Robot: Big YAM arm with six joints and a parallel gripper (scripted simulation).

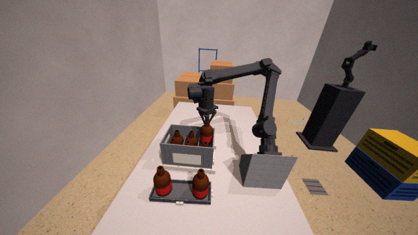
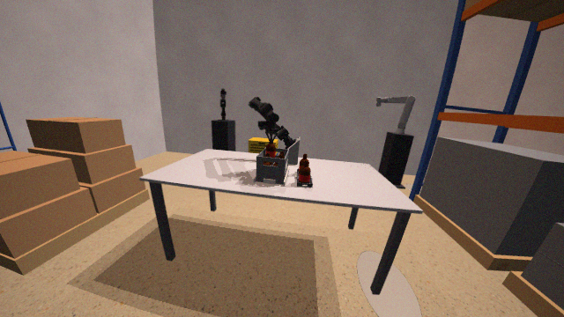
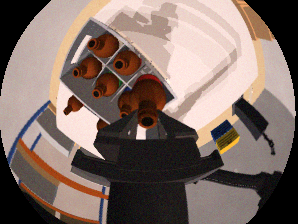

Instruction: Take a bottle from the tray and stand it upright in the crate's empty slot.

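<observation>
Now: the brown bottle 60 mm below my hand. Round my hand: grey crate 90 mm ahead, 50 mm to the left, 160 mm below; dark tray 80 mm ahead, 270 mm to the left, 230 mm below.
</observation>
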